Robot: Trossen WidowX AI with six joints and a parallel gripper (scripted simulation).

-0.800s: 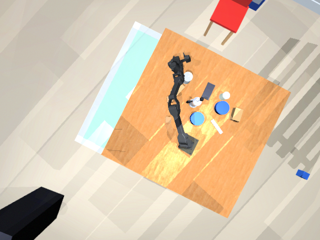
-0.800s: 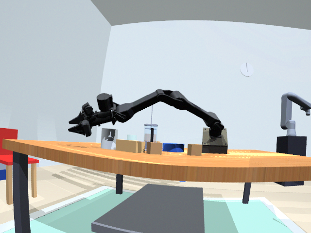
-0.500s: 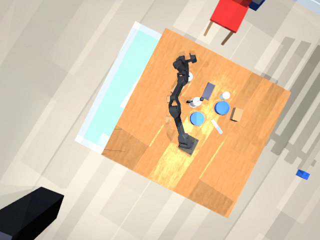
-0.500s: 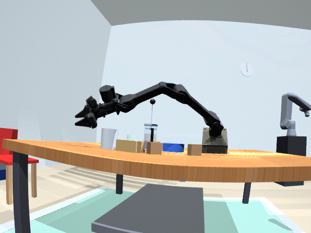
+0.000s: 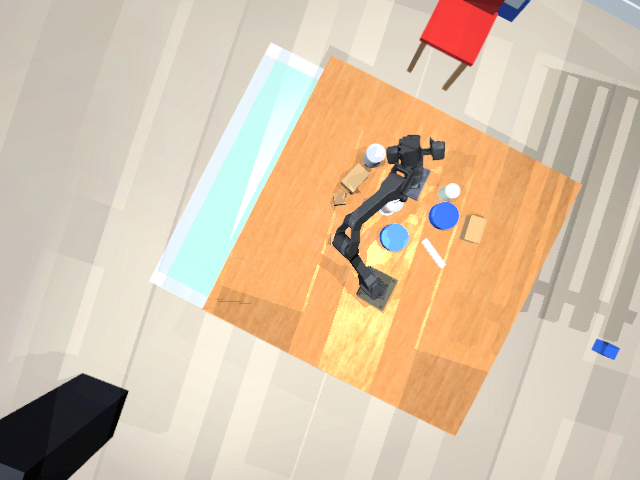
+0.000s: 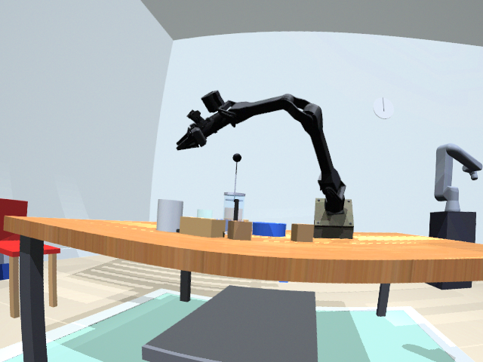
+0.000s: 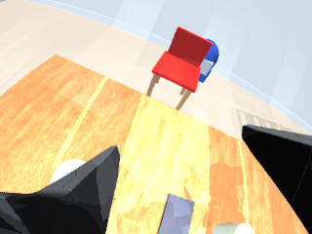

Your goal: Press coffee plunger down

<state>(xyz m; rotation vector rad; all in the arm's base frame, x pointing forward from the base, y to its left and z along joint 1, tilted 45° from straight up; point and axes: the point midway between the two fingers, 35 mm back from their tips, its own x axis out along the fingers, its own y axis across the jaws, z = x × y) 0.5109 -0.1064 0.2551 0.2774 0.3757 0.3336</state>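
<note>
Right now my gripper tip is 21 cm past the coffee press, 2 cm to the left of it and 16 cm above it. Also, from my gripper tip: pale cup: 6 cm behind, 26 cm to the right, 24 cm below; dark flat slab: 6 cm behind, 12 cm to the right, 28 cm below.
</note>
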